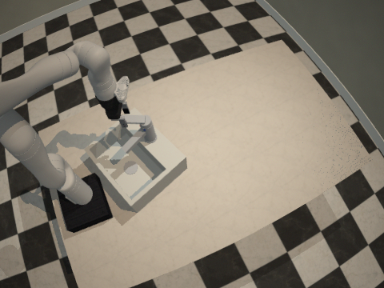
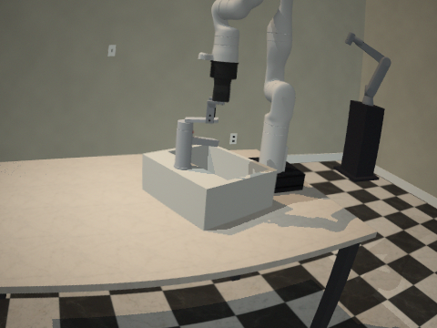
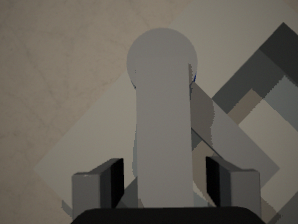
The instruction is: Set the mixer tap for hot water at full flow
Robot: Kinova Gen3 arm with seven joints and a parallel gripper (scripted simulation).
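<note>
Right now the lever is 20 mm ahead of my hand, 10 mm to the right of it and 20 mm below it. Round my hand: white sink basin (40 mm behind, 70 mm to the right, 250 mm below).
</note>
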